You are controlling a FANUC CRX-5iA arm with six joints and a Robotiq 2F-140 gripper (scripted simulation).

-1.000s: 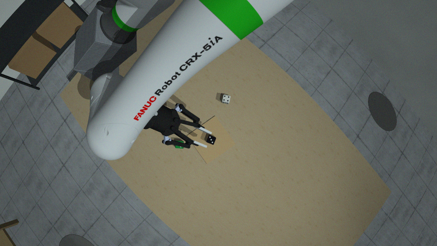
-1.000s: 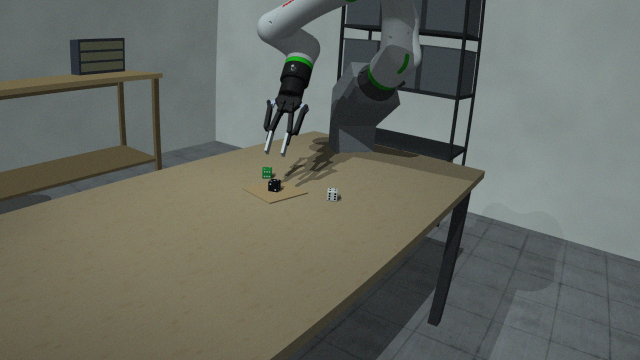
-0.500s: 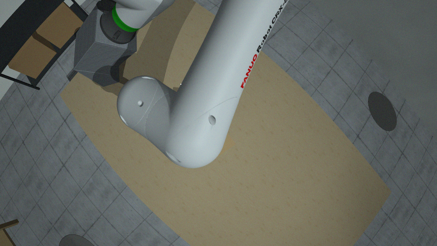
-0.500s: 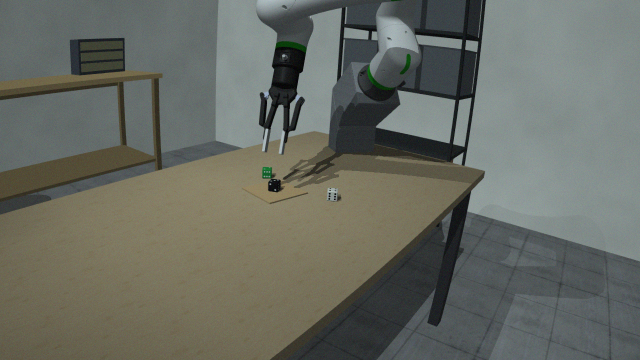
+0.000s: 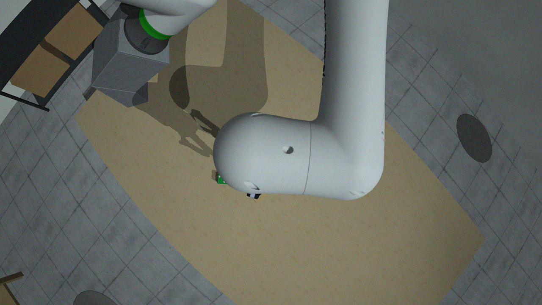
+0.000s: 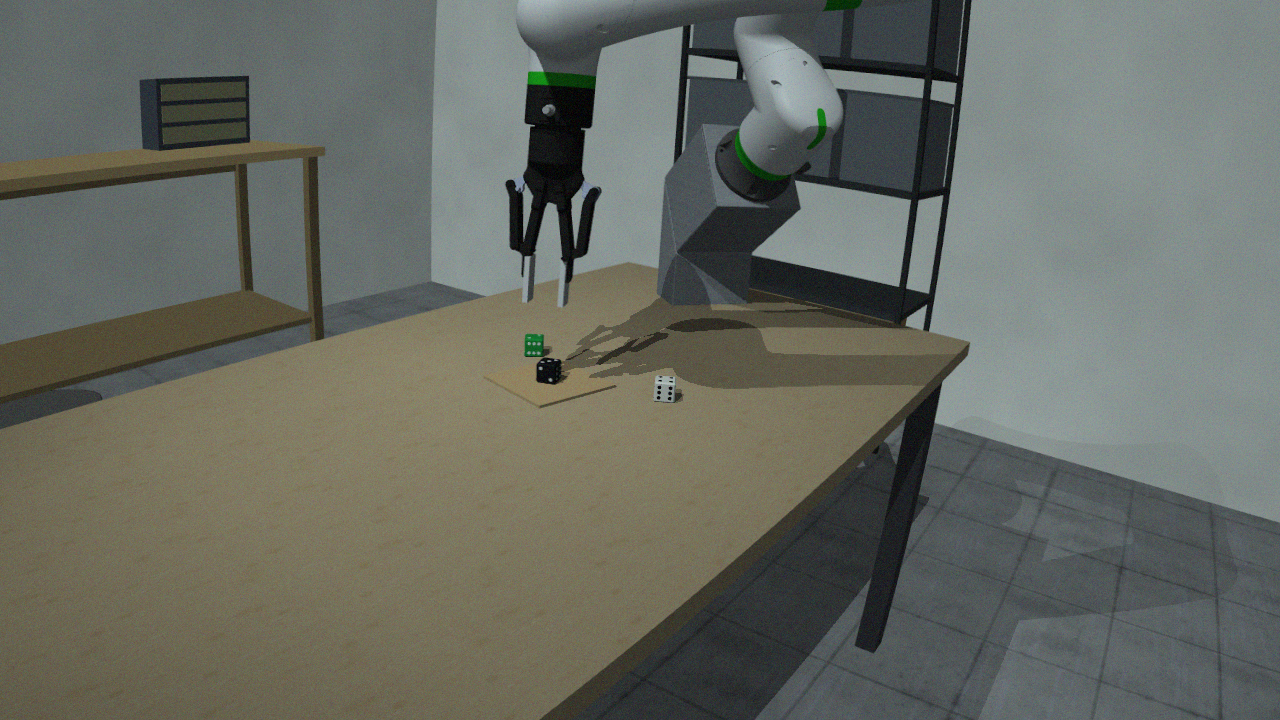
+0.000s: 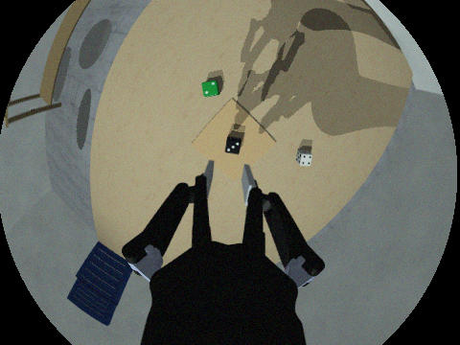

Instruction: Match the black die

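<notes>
Right now the black die is 140 mm below my hand and 10 mm behind it. Also, from my hand: white die (140 mm below, 130 mm behind, 120 mm to the left); then green die (140 mm below, 130 mm to the right, 50 mm behind); then tan mat (150 mm below, 10 mm to the right, 10 mm behind).
</notes>
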